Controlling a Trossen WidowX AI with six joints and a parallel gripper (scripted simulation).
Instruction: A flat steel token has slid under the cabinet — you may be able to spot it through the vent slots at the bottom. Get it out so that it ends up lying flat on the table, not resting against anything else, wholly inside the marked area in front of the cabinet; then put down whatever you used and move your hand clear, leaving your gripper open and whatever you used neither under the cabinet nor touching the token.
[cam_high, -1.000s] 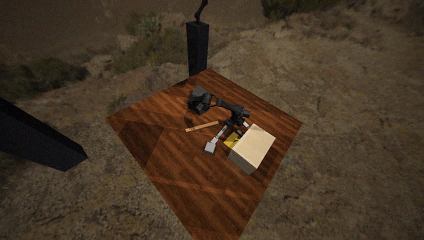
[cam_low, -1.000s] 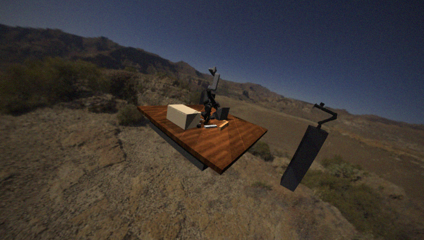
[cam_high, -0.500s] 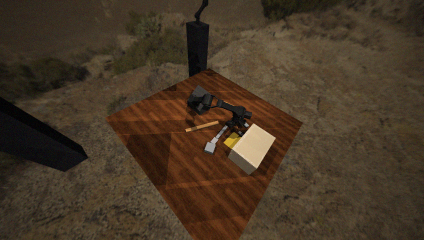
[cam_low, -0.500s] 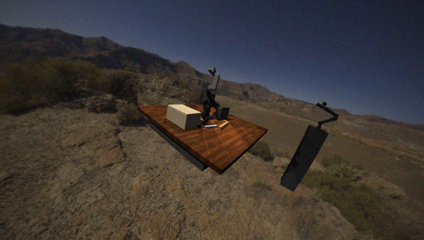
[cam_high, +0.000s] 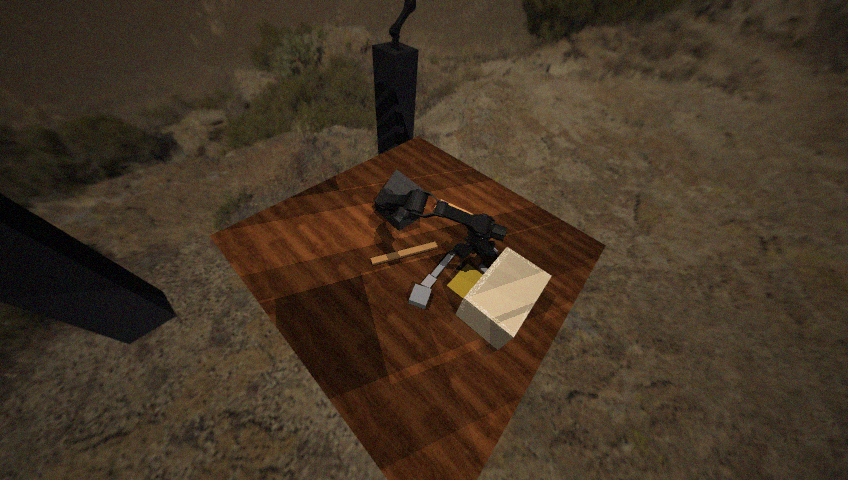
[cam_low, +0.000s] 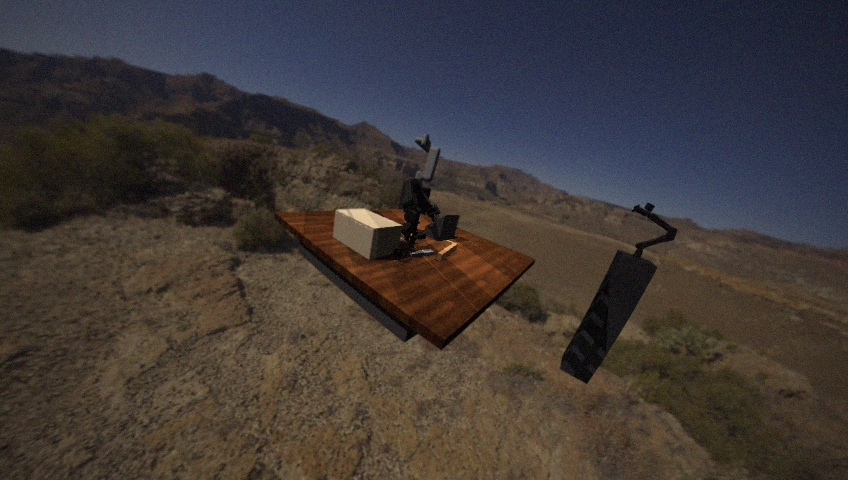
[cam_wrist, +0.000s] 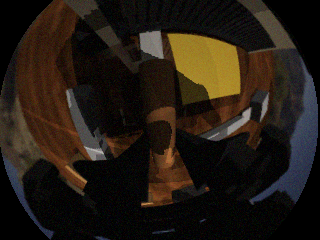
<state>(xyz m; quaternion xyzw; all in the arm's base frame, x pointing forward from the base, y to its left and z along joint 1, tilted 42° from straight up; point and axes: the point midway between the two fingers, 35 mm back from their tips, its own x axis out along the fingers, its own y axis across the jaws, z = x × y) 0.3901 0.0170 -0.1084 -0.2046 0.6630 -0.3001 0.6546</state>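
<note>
The grey bar lies 10 mm ahead of my gripper tip and 110 mm to the left of it. Also, from my gripper tip: steel token: 240 mm ahead, 80 mm to the right, 10 mm below; then wooden stick: 200 mm behind, 200 mm to the right; then grey scraper: 40 mm behind, 180 mm to the right.
</note>
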